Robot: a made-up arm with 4 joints.
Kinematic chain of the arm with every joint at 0, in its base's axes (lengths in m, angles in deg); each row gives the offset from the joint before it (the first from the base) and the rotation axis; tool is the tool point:
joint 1: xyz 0 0 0.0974 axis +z
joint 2: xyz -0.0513 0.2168 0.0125 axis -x
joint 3: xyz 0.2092 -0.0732 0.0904 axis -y
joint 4: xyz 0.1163 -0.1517 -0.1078 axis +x
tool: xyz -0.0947 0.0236 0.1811
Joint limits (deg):
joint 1: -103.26..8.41
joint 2: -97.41..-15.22
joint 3: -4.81..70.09
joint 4: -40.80..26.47
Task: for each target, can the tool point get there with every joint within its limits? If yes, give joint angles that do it. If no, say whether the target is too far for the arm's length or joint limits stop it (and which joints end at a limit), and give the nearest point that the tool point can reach.
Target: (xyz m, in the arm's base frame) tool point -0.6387 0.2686 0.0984
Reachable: no: joint limits stop it (at a limit: joint 1, joint 4) | nearest point -0.1242 -0.0867 0.1058 | short by 0.625 m
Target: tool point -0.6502 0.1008 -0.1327
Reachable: no: joint limits stop it (at a limit: joint 1, joint 4) | nearest point -0.1247 -0.1120 0.0231 | short by 0.588 m
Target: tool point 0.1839 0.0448 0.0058
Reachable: yes | joints -6.04 -81.67 1.64 -25.69
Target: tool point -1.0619 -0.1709 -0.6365
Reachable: no: too far | nearest point -0.0991 -0.1666 -0.0596 | short by 1.122 m
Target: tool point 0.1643 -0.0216 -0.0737
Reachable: yes | joints -12.55 -80.13 10.85 4.50
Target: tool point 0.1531 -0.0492 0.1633
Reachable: yes | joints -12.17 -29.74 15.89 -8.26
